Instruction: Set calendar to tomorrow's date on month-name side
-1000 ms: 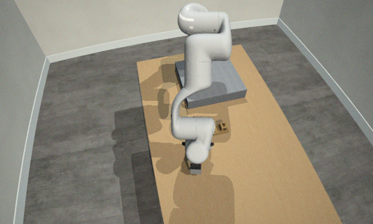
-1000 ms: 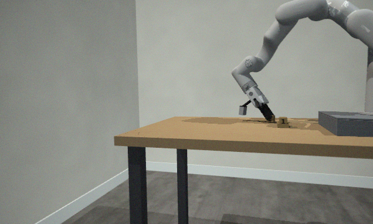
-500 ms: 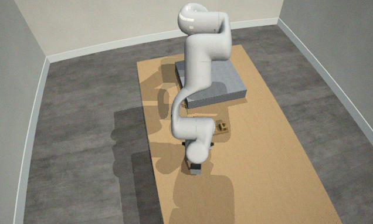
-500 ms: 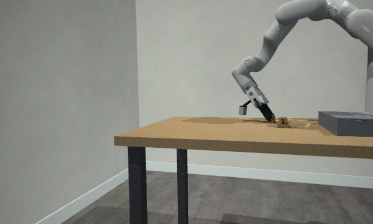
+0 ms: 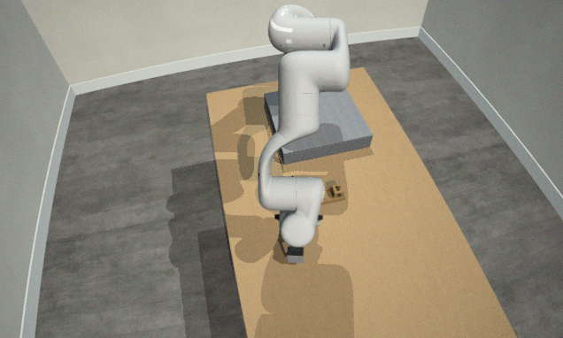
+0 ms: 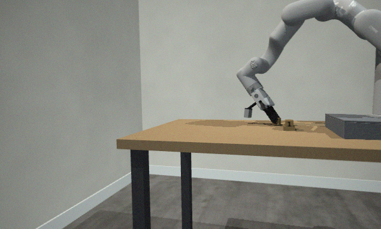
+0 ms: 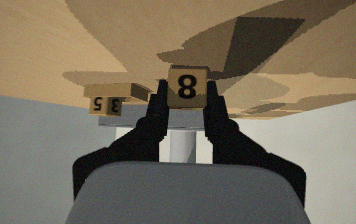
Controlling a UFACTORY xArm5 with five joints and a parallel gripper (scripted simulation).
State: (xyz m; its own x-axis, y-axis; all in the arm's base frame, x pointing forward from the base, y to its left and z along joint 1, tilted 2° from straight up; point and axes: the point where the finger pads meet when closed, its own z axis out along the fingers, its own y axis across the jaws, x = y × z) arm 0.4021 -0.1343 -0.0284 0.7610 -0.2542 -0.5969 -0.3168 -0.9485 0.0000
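Right now the wooden cube is 10 mm behind my hand and 20 mm below it. Also, from my hand: wooden tray 50 mm behind, 120 mm to the left, 30 mm below.
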